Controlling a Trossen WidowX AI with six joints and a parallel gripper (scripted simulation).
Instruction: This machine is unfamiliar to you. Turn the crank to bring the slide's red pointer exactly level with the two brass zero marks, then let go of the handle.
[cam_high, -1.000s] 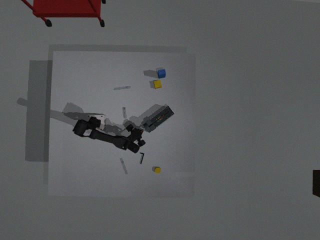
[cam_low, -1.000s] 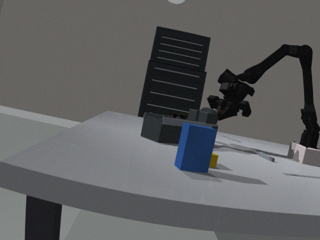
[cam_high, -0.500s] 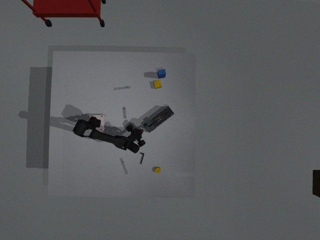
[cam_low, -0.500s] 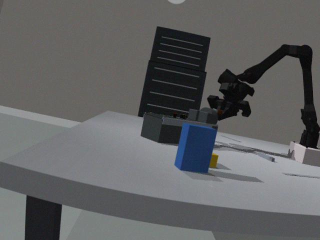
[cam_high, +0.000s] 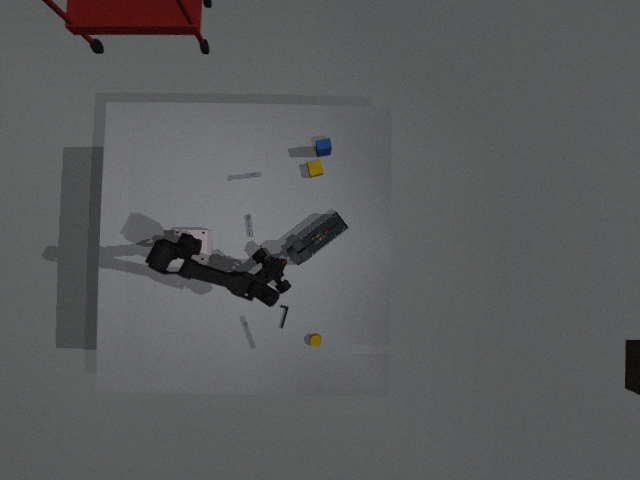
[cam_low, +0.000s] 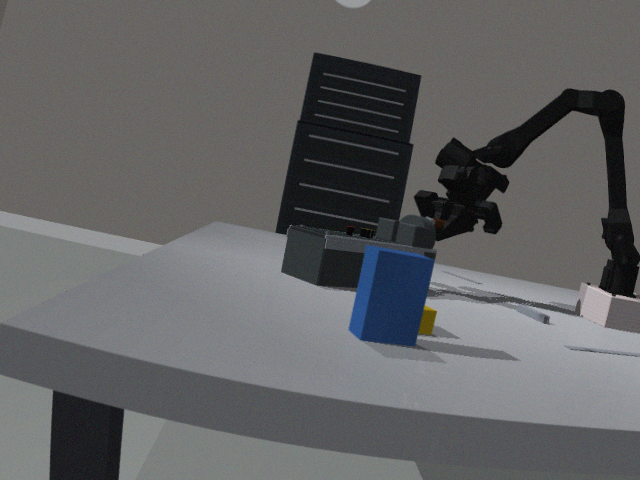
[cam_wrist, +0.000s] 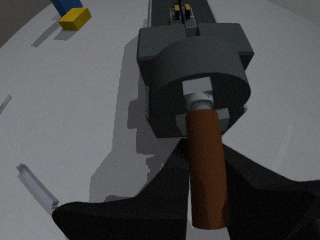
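Now: the brown crank handle 30 mm above my gripper tip, 10 mm to the right of it and 10 mm behind it. Round my gripper tip: red pointer: 150 mm ahead, 140 mm to the left, 10 mm below; then black hex key: 230 mm to the right, 90 mm below, 20 mm ahead; then yellow block: 420 mm to the left, 80 mm below, 60 mm ahead.
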